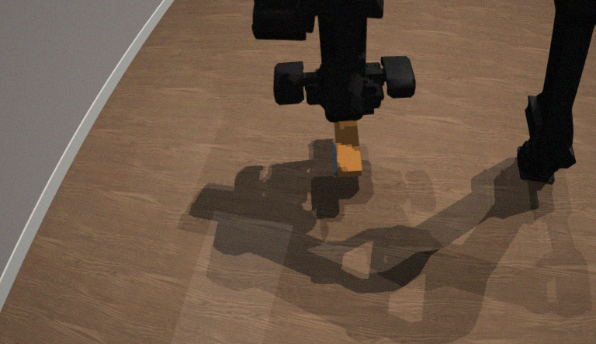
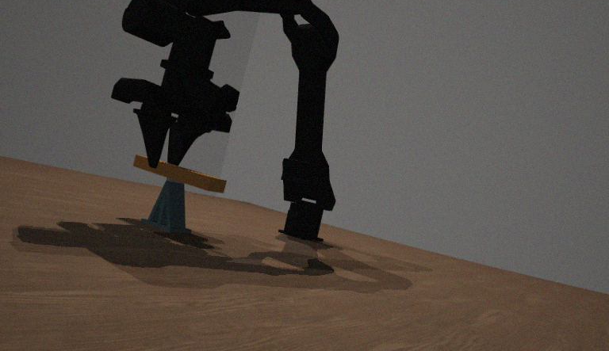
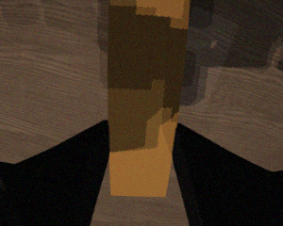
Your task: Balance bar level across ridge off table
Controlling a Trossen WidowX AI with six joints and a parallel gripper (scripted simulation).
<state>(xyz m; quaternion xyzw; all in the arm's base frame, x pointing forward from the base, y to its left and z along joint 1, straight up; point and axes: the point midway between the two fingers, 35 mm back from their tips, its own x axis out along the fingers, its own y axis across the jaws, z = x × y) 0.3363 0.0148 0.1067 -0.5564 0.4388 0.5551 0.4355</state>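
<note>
Now: the orange bar 3 cm to the left of my gripper tip and 1 cm behind it. From my gripper tip the other things lie so: green object: 51 cm to the right, 40 cm ahead, 6 cm below.
</note>
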